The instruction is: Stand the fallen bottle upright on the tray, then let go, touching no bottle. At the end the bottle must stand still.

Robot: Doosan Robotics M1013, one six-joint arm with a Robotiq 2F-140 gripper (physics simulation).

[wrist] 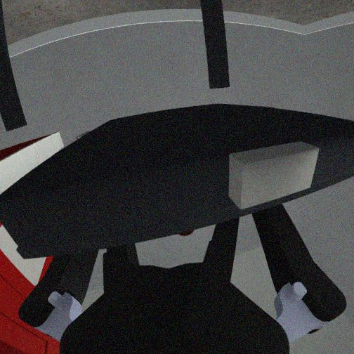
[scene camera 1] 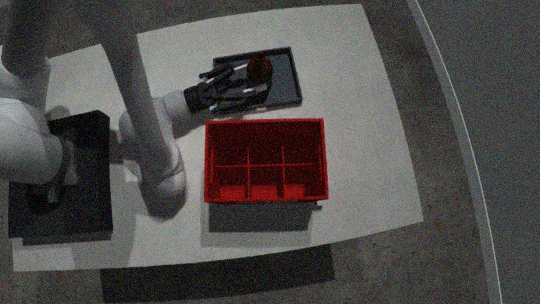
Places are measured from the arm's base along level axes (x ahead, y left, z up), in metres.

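Pixels of known places: arm's base at its link origin: (scene camera 1: 55, 162).
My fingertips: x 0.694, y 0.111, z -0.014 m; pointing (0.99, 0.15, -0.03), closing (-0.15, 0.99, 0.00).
Note:
For each thing: its middle in the pictures, then the offset to it from my fingertips. "spot": a spot on its surface instead.
- dark brown bottle at the middle of its body: (scene camera 1: 259, 70) dx -0.005, dy -0.001, dz +0.029 m
- dark tray at a spot on its surface: (scene camera 1: 297, 75) spot: dx +0.109, dy -0.011, dz -0.030 m
- red crate at the middle of its body: (scene camera 1: 265, 165) dx -0.049, dy -0.271, dz +0.032 m
The dark brown bottle (scene camera 1: 259, 70) is at the middle of the dark tray (scene camera 1: 297, 75) in the scene view, seen nearly end-on from above and close to upright. Its exact tilt, and whether its base rests on the tray, cannot be told. My gripper (scene camera 1: 255, 78) reaches in from the left, low over the tray, and is shut on the bottle, with one finger on each side of it. In the wrist view a small sliver of the bottle (wrist: 186, 232) shows between the fingers. A large dark shape hides the fingertips and most of the bottle there.
A red crate (scene camera 1: 265, 120) (wrist: 20, 300) with dividers stands just in front of the tray, close to the gripper's side. A dark box (scene camera 1: 95, 155) stands at the left beneath the arm. A pale grey block (wrist: 275, 175) shows against the dark shape in the wrist view.

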